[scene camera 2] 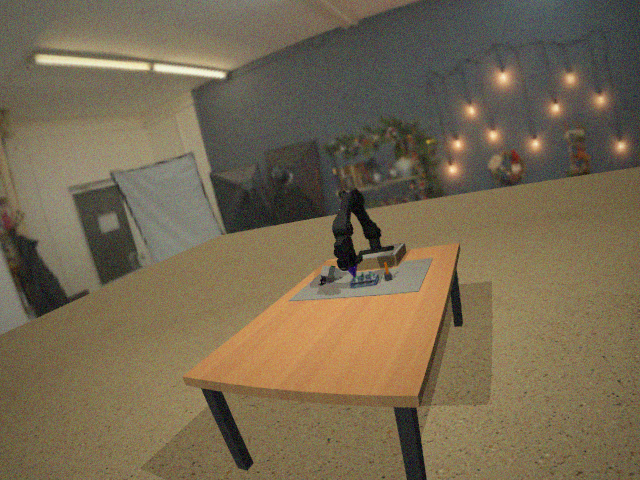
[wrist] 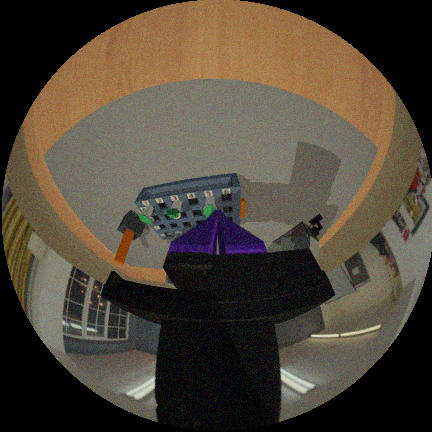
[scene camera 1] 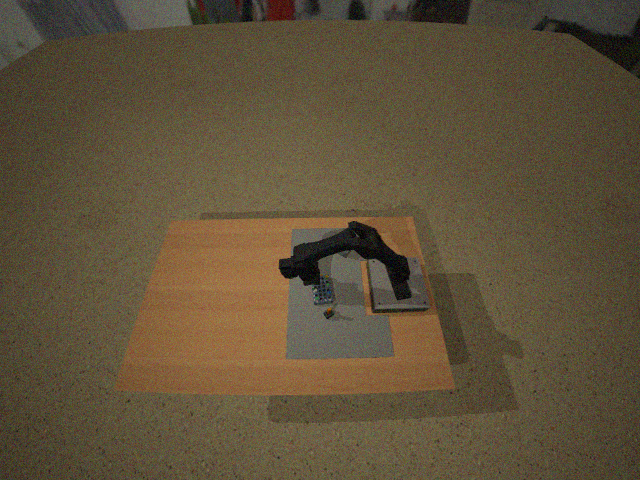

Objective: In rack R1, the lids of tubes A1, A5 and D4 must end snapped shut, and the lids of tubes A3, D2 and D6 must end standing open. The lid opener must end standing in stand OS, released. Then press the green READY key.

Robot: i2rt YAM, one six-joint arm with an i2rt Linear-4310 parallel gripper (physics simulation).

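Where they show: gripper, fingertip midpoint: [scene camera 2: 355, 276] [wrist: 217, 214] [scene camera 1: 315, 280]; arm's base at its link origin: [scene camera 2: 376, 251] [scene camera 1: 396, 278].
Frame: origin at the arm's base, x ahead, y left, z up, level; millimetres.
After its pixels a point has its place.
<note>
Rack R1 [scene camera 1: 323, 297] {x 346, y 19, z -31 mm} [scene camera 2: 364, 283] {x 373, y -22, z -50 mm} [wrist: 188, 188] {x 378, y -29, z -53 mm} is a blue-grey tube rack on the grey mat. In the wrist view a green-lidded tube at its left end [wrist: 145, 219] {x 375, y 22, z -13 mm}, another green-lidded tube [wrist: 173, 213] {x 389, y -23, z -1 mm} and a third green lid [wrist: 209, 210] {x 375, y -55, z -12 mm} show along the numbered row. Whether each lid is snapped shut is too blurred to tell. The lid opener [scene camera 1: 329, 311] {x 335, y 96, z 7 mm} [scene camera 2: 386, 268] {x 340, y 92, z -3 mm} [wrist: 124, 246] {x 336, y 87, z -2 mm}, with an orange handle, stands in a dark stand [wrist: 132, 223] {x 344, y 80, z -40 mm} beside the rack. My gripper [scene camera 2: 353, 276] {x 368, y -61, z -11 mm} [wrist: 217, 214] {x 368, y -61, z -11 mm} is shut and empty, its purple fingertips over the rack's end near the third green lid. The fingers hide the rack's rear rows.
A grey wedge-shaped box [wrist: 295, 237] {x 237, y -211, z -37 mm} with a black piece [wrist: 316, 225] {x 226, y -291, z -61 mm} is on the mat's other side. The arm's grey base plate [scene camera 1: 385, 304] {x 90, y 108, z 2 mm} is at the right table edge. An orange piece [wrist: 243, 207] {x 347, y -94, z -38 mm} is at the rack's end. The READY key cannot be made out.
</note>
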